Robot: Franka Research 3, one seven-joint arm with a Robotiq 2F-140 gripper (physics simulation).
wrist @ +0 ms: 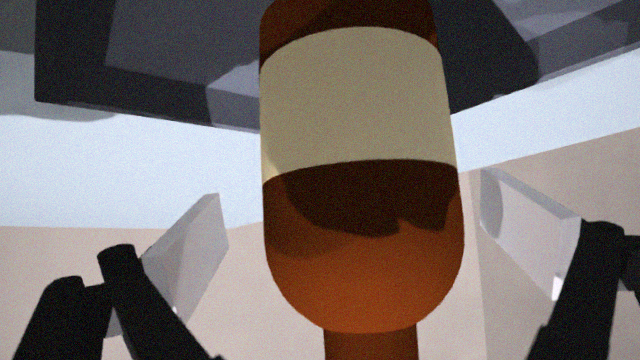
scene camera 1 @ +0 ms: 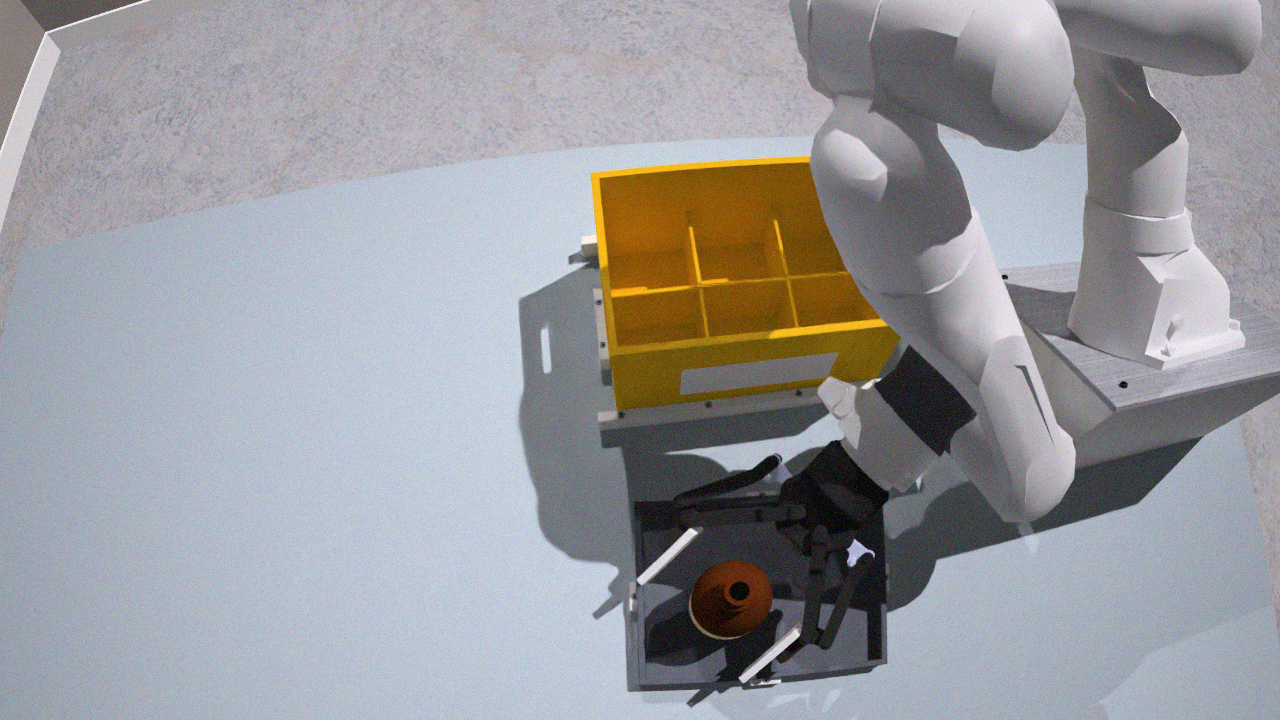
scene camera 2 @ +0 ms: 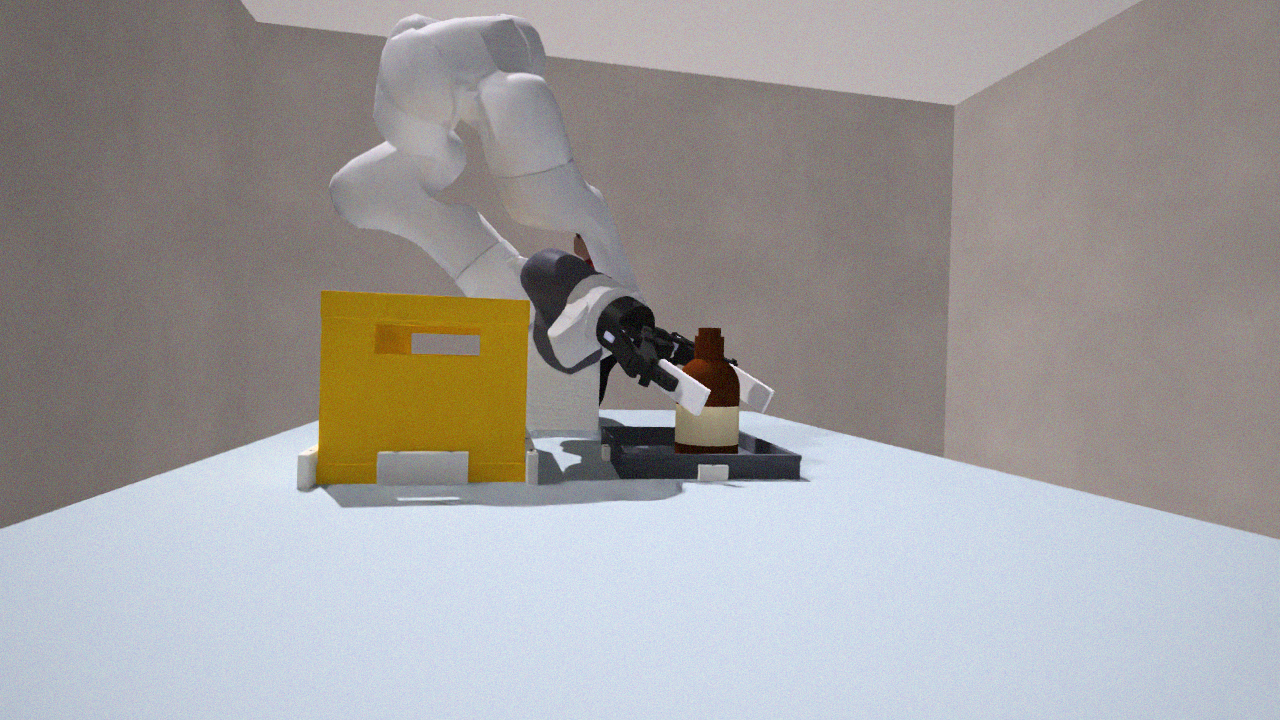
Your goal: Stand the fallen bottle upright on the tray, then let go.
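Note:
The brown bottle (scene camera 1: 739, 573) (scene camera 2: 707, 428) (wrist: 357, 100) with a cream label stands upright on the dark grey tray (scene camera 1: 845, 640) (scene camera 2: 760, 465) (wrist: 160, 45), neck up. In the wrist view its top runs out of the lower edge and its base is cut off at the upper edge. My gripper (scene camera 1: 718, 605) (scene camera 2: 721, 388) (wrist: 352, 209) is open wide. Its white finger pads stand on either side of the bottle's upper body, with a visible gap on both sides in the wrist view. The gripper reaches in at a downward slant and holds nothing.
A tall yellow crate (scene camera 1: 644, 385) (scene camera 2: 420, 402) with divided compartments stands beside the tray, held by white brackets. My arm passes above the crate's edge. The low tray walls surround the bottle. In scene camera 2 a small part of a person (scene camera 2: 581, 246) shows behind the arm.

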